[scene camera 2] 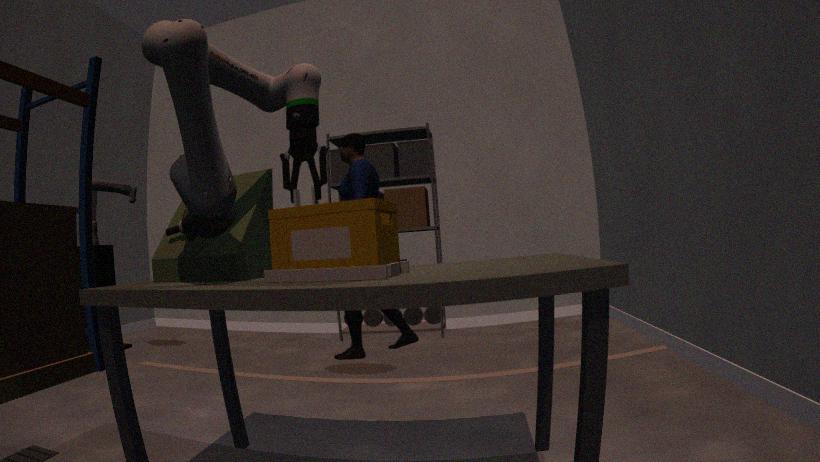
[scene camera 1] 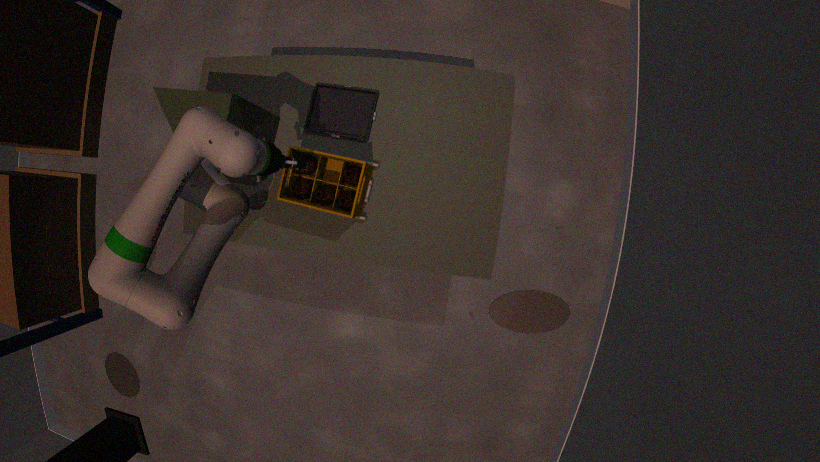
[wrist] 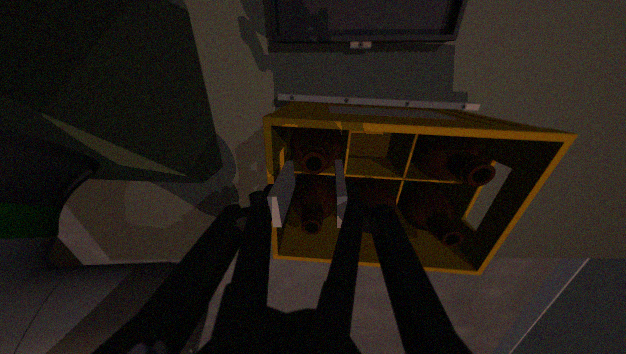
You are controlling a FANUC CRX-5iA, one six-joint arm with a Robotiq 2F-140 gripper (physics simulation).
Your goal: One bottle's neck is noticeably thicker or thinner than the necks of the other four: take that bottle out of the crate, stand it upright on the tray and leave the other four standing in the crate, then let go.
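Places are measured from the arm's base along level axes (x ahead, y left, z up), in metres.
Pixels of known places: gripper, fingertip midpoint: [wrist: 314,172]; arm's base, link origin: [scene camera 2: 216,220].
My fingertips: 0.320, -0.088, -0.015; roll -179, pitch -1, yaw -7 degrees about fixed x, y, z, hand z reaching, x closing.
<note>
Ahead of a thing's pixels: the offset from my fingertips to its middle, as dx, dy, dz. "spot": to the spot under its first point. Level surfaces: height alone.
The yellow crate @[+0.078, -0.052, -0.075] [scene camera 1: 315,208] [scene camera 2: 280,243] [wrist: 440,132] has six compartments with five dark red-brown bottles standing in it; the middle compartment of the tray-side row is empty. That row holds a left bottle @[+0.001, +0.011, -0.077] [scene camera 1: 308,166] [wrist: 314,162] and a right bottle @[+0.173, -0.029, -0.077] [scene camera 1: 351,172] [wrist: 481,174]. The other row holds a left bottle @[spot: -0.015, -0.075, +0.001] [wrist: 312,226], a middle bottle @[+0.073, -0.098, -0.077] [scene camera 1: 325,193], mostly behind a finger in the wrist view, and a right bottle @[spot: +0.157, -0.114, +0.001] [wrist: 452,237]. I cannot tell which neck differs. My gripper [scene camera 1: 291,163] [scene camera 2: 305,196] [wrist: 314,172] is partly open and empty, above the crate's left end. The dark tray @[+0.099, +0.222, -0.150] [scene camera 1: 343,111] [wrist: 360,38] is empty.
The crate and tray are on the olive table @[dz -0.163] [scene camera 1: 436,172] [scene camera 2: 487,275]. Pale fixture strips [scene camera 2: 327,274] [wrist: 380,102] border the crate. The green robot pedestal [scene camera 1: 252,117] [scene camera 2: 215,258] stands left of it. A person [scene camera 2: 361,175] walks behind the table, before a shelf unit [scene camera 2: 434,195].
</note>
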